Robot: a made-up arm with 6 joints. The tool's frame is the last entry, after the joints.
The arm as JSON. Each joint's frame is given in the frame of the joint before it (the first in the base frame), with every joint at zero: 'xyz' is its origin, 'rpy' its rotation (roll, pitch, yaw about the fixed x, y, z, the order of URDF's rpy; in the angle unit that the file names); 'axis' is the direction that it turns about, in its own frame. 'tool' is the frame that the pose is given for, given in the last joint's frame.
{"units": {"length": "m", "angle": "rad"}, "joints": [
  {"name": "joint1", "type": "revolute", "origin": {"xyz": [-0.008, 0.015, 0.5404], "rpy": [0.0, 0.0, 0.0]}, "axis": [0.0, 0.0, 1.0]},
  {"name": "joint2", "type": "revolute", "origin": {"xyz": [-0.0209, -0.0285, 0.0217], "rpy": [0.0, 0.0, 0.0]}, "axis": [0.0, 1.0, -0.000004]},
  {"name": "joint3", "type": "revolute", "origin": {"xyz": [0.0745, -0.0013, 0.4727], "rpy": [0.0, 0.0, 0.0]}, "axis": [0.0, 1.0, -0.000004]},
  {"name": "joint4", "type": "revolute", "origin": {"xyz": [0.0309, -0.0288, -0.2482], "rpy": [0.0, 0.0, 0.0]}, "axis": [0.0, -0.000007, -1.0]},
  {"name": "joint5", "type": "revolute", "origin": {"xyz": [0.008, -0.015, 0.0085], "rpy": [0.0, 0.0, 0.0]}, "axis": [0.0, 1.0, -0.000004]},
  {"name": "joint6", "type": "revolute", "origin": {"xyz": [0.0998, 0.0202, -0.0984], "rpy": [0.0, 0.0, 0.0]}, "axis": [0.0, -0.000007, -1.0]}
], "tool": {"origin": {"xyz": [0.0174, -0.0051, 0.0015], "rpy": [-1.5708, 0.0, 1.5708]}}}
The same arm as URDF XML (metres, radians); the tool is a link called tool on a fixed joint. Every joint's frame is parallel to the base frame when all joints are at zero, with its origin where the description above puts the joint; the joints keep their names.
<robot name="arm">
<joint name="tool_fixed" type="fixed"><parent link="link6"/><child link="tool"/><origin xyz="0.0174 -0.0051 0.0015" rpy="-1.5708 0 1.5708"/></joint>
<joint name="joint6" type="continuous"><parent link="link5"/><child link="link6"/><origin xyz="0.0998 0.0202 -0.0984" rpy="0 0 0"/><axis xyz="0 0 -1"/></joint>
<joint name="joint5" type="continuous"><parent link="link4"/><child link="link5"/><origin xyz="0.008 -0.015 0.0085" rpy="0 0 0"/><axis xyz="0 1 0"/></joint>
<joint name="joint4" type="continuous"><parent link="link3"/><child link="link4"/><origin xyz="0.0309 -0.0288 -0.2482" rpy="0 0 0"/><axis xyz="0 0 -1"/></joint>
<joint name="joint3" type="continuous"><parent link="link2"/><child link="link3"/><origin xyz="0.0745 -0.0013 0.4727" rpy="0 0 0"/><axis xyz="0 1 0"/></joint>
<joint name="joint2" type="continuous"><parent link="link1"/><child link="link2"/><origin xyz="-0.0209 -0.0285 0.0217" rpy="0 0 0"/><axis xyz="0 1 0"/></joint>
<joint name="joint1" type="continuous"><parent link="base_link"/><child link="link1"/><origin xyz="-0.008 0.015 0.5404" rpy="0 0 0"/><axis xyz="0 0 1"/></joint>
<link name="base_link"/>
<link name="link1"/>
<link name="link2"/>
<link name="link3"/>
<link name="link4"/>
<link name="link5"/>
<link name="link6"/>
<link name="tool"/>
</robot>

